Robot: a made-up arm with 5 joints.
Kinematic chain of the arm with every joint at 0, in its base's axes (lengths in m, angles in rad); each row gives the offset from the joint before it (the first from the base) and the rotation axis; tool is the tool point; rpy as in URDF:
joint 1: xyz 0.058 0 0.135 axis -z
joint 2: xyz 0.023 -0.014 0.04 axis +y
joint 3: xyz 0.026 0 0.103 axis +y
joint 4: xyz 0.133 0 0.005 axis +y
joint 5: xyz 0.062 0.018 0 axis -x
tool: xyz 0 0 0 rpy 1.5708 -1.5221 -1.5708
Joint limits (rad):
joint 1: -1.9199..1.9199
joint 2: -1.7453..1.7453
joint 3: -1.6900..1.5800
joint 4: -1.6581..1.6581
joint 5: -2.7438..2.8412
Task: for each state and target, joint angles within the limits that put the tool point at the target. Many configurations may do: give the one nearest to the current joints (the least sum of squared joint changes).
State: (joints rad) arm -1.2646 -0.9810 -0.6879 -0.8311 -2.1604
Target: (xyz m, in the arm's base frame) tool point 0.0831 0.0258 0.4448
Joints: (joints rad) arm -0.6878 -0.6729 -0.2993 -0.8294 -2.1604
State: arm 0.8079 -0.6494 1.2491 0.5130 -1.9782
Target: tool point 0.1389 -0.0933 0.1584
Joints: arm 0.8889 -0.7592 1.2304 0.5631 -1.9782
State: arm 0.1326 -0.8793 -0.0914 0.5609 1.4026
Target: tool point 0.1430 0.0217 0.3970
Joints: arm -0.2043 -0.8876 -0.0825 0.5679 1.4026
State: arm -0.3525 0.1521 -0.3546 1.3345 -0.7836
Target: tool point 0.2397 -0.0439 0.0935
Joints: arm 0.2585 0.7336 -0.0055 1.2931 -0.7836
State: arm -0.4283 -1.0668 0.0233 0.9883 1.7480
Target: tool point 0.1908 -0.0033 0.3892
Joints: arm 0.0550 -0.5877 -0.2603 0.6693 1.7480
